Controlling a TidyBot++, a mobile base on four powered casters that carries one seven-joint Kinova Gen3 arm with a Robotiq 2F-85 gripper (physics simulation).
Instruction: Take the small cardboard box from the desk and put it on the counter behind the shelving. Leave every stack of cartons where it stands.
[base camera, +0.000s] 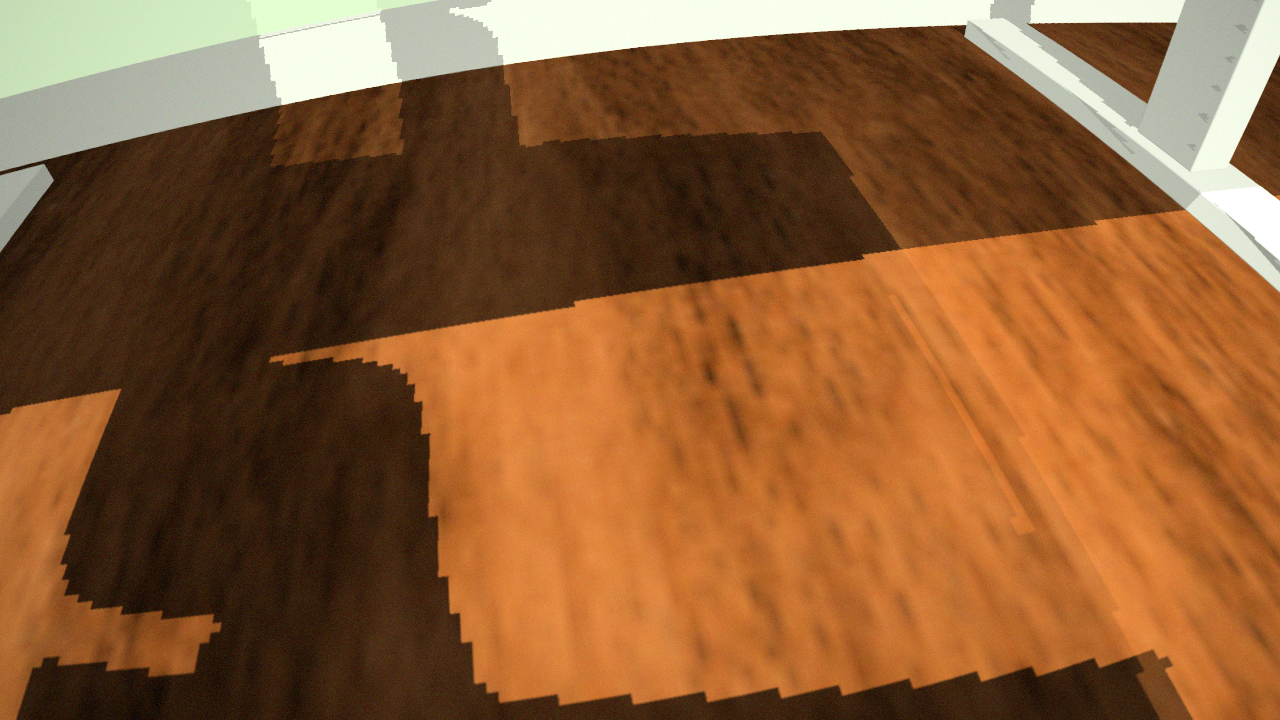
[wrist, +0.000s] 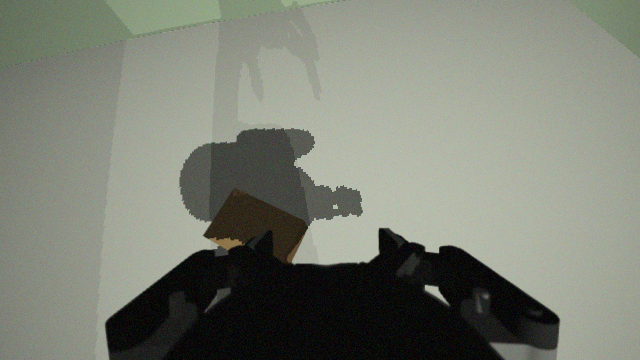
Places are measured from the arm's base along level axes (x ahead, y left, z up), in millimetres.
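Pixels of known places: gripper, between the fingertips: (wrist: 325, 241).
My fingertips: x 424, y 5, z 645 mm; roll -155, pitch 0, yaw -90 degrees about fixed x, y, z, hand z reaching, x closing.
Note:
For each thing: its middle in the pictures, then the offset to it from my fingertips. "pt": a spot on its surface instead. Level surfaces: height alone.
- small cardboard box, middle of its body: (wrist: 260, 231) dy +76, dx +17, dz -67 mm
- pale desk top, height of its surface: dz -92 mm
- wooden floor, height of its surface: dz -1042 mm
- foot, a spot on its surface: (base camera: 19, 198) pt dy +719, dx +290, dz -1020 mm
The small cardboard box (wrist: 260, 220) lies on the pale desk top (wrist: 475, 150) in the wrist view, turned at an angle, mostly in the arm's shadow. My gripper (wrist: 325, 241) is open, its fingers wide apart with nothing between them. The box shows behind and beside the left fingertip, which hides part of it; the box's lower end is hidden by the gripper body. How high the gripper is above the desk top is hard to tell. The counter, the shelving and the carton stacks cannot be made out in these views.
In the base camera view a white metal frame with an upright post (base camera: 1203, 89) stands on the wooden floor (base camera: 716, 447) at the upper right. A pale leg or foot (base camera: 19, 198) shows at the left edge. A green wall (wrist: 55, 30) rises behind the desk.

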